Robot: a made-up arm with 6 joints. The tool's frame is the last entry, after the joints. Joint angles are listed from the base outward. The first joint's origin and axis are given. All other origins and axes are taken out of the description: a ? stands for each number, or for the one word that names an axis. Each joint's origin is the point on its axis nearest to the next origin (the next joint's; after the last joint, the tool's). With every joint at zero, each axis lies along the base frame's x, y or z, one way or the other. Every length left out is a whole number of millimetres.
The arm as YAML. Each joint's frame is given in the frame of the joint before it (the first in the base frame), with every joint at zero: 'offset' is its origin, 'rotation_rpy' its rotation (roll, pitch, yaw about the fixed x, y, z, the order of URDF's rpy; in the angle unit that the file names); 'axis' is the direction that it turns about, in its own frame. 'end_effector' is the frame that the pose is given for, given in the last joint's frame.
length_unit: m
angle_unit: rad
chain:
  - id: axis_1
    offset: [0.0, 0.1, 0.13]
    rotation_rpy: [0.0, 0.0, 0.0]
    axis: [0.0, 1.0, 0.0]
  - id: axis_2
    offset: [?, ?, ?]
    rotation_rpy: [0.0, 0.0, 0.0]
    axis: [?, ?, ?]
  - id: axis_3
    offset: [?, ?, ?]
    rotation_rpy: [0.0, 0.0, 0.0]
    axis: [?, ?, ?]
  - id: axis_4
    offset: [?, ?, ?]
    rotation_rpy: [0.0, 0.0, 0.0]
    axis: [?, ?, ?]
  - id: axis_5
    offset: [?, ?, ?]
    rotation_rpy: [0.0, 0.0, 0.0]
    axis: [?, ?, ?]
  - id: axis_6
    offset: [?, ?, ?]
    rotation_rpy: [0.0, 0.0, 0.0]
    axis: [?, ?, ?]
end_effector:
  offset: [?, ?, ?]
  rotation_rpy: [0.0, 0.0, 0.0]
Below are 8 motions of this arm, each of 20 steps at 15 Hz.
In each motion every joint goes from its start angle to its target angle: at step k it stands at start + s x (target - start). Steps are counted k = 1, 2, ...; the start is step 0. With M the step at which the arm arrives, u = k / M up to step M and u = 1 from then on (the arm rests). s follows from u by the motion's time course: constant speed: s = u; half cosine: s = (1 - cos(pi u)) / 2; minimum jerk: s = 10 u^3 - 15 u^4 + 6 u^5.
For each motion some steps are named. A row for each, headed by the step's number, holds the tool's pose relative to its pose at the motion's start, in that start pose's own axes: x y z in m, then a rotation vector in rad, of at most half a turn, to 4 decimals.
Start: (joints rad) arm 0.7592 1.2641 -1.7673 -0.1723 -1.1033 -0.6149
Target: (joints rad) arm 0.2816 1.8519 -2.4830 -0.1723 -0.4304 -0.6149
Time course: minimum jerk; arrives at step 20
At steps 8, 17, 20:
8: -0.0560 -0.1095 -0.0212 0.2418 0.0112 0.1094
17: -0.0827 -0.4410 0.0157 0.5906 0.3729 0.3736
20: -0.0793 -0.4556 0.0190 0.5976 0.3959 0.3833

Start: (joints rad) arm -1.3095 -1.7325 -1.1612 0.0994 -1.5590 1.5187
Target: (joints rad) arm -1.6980 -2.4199 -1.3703 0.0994 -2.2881 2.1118
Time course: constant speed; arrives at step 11
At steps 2, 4, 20:
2: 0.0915 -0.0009 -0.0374 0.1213 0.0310 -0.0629
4: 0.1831 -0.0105 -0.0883 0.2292 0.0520 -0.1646
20: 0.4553 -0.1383 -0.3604 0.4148 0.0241 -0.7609

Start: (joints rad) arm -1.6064 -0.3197 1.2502 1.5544 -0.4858 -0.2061
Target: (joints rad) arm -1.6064 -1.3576 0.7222 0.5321 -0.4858 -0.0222
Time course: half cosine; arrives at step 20
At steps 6, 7, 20:
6: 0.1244 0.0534 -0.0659 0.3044 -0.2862 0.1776
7: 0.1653 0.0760 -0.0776 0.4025 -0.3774 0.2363
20: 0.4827 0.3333 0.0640 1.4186 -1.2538 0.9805

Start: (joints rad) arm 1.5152 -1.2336 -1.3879 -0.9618 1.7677 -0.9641
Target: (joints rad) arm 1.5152 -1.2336 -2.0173 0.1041 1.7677 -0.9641
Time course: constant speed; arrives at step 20
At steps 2, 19, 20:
2: 0.0096 0.0146 0.0097 0.0310 -0.1121 -0.0424
19: 0.0607 0.0964 0.1229 0.0217 -1.0718 -0.4499
20: 0.0616 0.1002 0.1299 0.0048 -1.1265 -0.4740

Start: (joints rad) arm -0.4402 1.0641 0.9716 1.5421 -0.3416 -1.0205
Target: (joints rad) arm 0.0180 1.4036 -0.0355 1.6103 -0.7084 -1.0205
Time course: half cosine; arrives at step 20
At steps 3, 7, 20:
3: -0.0061 -0.0397 0.0193 -0.0905 0.0061 0.0187
7: -0.0330 -0.1836 0.1300 -0.4488 0.0489 0.0915
20: -0.1074 -0.3412 0.7327 -1.5396 0.4204 0.3409

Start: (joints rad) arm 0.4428 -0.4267 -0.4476 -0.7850 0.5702 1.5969
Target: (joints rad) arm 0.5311 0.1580 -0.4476 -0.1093 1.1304 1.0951
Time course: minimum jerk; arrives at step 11
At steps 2, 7, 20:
2: 0.0008 -0.0071 -0.0071 -0.0441 0.0017 0.0079
7: 0.0224 -0.1470 -0.0774 -0.7830 0.0397 -0.0120
20: 0.0331 -0.2058 -0.0787 -1.0621 0.0441 -0.0827

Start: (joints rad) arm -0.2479 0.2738 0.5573 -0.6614 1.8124 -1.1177
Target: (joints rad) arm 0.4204 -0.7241 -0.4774 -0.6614 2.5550 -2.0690
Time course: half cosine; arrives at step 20
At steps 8, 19, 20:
8: 0.1862 0.2075 -0.0240 0.1416 0.1713 -0.7326
19: 0.6810 0.2319 -0.0618 0.6491 -0.2752 -1.6384
20: 0.6849 0.2303 -0.0619 0.6522 -0.2834 -1.6423

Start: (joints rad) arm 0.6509 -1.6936 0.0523 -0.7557 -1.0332 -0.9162
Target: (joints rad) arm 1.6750 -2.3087 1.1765 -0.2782 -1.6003 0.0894
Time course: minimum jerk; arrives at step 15
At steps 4, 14, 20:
4: -0.0250 -0.0970 -0.1015 -0.1858 -0.2239 0.1184
14: 0.3566 -0.6638 -0.3557 -1.5757 -1.9083 0.6300
20: 0.3579 -0.6647 -0.3551 -1.5808 -1.9124 0.6299

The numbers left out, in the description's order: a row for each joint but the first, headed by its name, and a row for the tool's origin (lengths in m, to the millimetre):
axis_2: xyz 0.08 0.0 0.38, axis 0.0 0.0 -1.0
axis_3: xyz 0.11 -0.18 0.0, axis 0.0 -1.0 0.0
axis_4: xyz -0.14 0.0 0.26, axis -1.0 0.0 0.0
axis_5: xyz 0.0 -0.17 -0.13, axis 0.0 0.0 -1.0
axis_6: xyz -0.1 0.15 0.0, axis 0.0 -1.0 0.0
tool: xyz -0.07 0.0 -0.09

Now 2 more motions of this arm.
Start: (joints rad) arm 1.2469 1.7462 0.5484 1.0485 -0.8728 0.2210
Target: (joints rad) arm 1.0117 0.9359 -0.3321 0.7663 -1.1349 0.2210
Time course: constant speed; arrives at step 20
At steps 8, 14, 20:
8: 0.1090 -0.2133 -0.1686 0.2807 -0.2753 0.4956
14: 0.2606 -0.3373 -0.2709 0.4164 -0.4546 0.8881
20: 0.4475 -0.4235 -0.3212 0.4820 -0.5902 1.2909

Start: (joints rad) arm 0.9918 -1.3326 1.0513 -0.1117 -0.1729 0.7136
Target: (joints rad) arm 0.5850 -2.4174 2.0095 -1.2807 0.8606 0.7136
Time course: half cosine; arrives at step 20
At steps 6, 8, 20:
6: 0.0167 0.0842 -0.0863 0.3019 -0.1904 -0.2581
8: 0.0361 0.1472 -0.1106 0.5404 -0.2350 -0.4429
20: 0.0898 0.2812 -0.0198 1.7447 0.4135 -1.0479

